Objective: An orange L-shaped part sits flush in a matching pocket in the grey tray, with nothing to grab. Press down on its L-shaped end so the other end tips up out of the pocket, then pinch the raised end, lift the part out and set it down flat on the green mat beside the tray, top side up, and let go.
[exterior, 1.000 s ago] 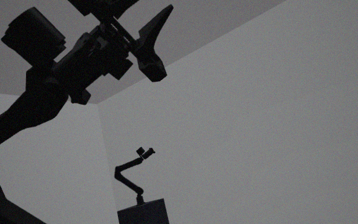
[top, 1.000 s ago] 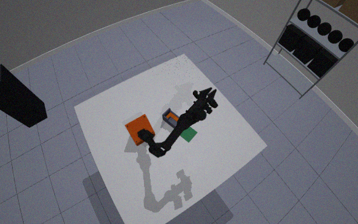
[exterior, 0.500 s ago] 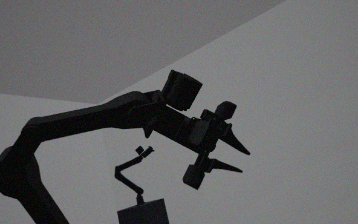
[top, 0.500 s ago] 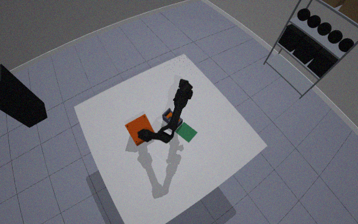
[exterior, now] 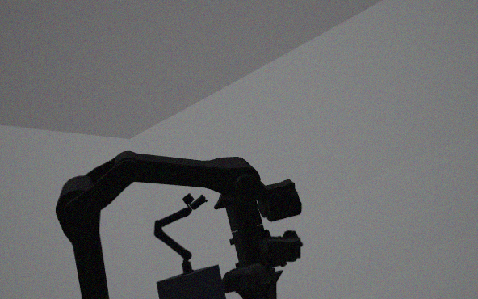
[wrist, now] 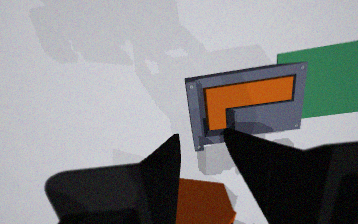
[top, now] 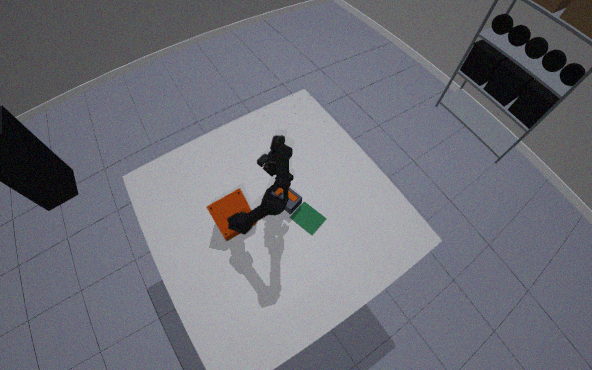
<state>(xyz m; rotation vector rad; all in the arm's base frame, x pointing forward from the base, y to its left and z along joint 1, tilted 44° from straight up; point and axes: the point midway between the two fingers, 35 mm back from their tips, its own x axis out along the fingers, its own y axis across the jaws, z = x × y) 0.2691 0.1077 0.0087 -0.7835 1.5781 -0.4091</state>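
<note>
Right now the orange L-shaped part is 9 cm below my gripper tip, 6 cm to the right of it and 1 cm ahead of it. The rest, counted from my gripper tip: green mat (22 cm to the right, 16 cm below, 6 cm ahead).
</note>
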